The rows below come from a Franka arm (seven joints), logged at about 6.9 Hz.
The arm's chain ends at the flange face. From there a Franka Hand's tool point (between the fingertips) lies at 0.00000 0.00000 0.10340 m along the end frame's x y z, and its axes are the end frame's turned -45 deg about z.
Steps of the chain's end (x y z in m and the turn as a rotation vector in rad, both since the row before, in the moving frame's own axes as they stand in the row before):
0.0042, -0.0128, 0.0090, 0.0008, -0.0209, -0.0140
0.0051, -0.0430, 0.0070, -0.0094, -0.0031, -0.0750
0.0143, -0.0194, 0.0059, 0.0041, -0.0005, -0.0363
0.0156, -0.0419, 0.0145, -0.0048, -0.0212, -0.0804
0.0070, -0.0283, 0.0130, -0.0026, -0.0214, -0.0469
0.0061, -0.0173, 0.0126, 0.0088, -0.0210, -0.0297
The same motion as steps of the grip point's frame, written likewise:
0.0105, -0.0077, 0.0090, 0.0153, -0.0142, -0.0140
0.0331, -0.0263, 0.0070, -0.0045, -0.0088, -0.0750
0.0241, -0.0039, 0.0059, 0.0033, 0.0025, -0.0363
0.0387, -0.0197, 0.0145, 0.0116, -0.0184, -0.0804
0.0232, -0.0164, 0.0130, 0.0133, -0.0170, -0.0469
0.0156, -0.0101, 0.0126, 0.0211, -0.0086, -0.0297

